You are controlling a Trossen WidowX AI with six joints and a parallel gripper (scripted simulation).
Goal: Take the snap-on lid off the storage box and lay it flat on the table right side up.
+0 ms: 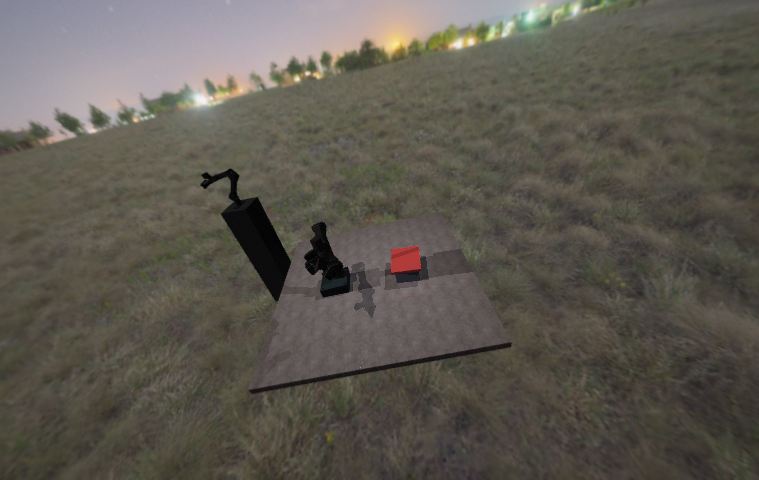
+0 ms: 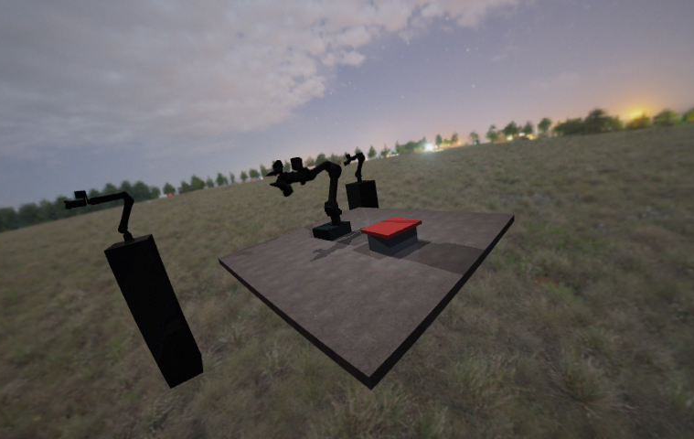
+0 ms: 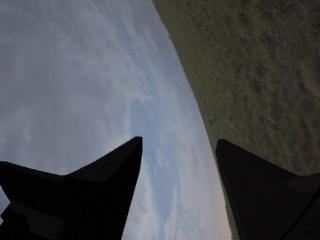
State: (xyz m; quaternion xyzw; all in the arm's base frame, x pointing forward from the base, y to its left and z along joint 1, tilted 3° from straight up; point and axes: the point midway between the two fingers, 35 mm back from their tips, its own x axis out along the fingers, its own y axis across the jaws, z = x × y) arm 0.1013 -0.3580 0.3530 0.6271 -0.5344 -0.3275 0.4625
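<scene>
The red lid lies 37 cm ahead of my gripper tip, 43 cm to the left of it and 32 cm below it. The rest, counted from my gripper tip: grey storage box: 37 cm ahead, 43 cm to the left, 37 cm below.
</scene>
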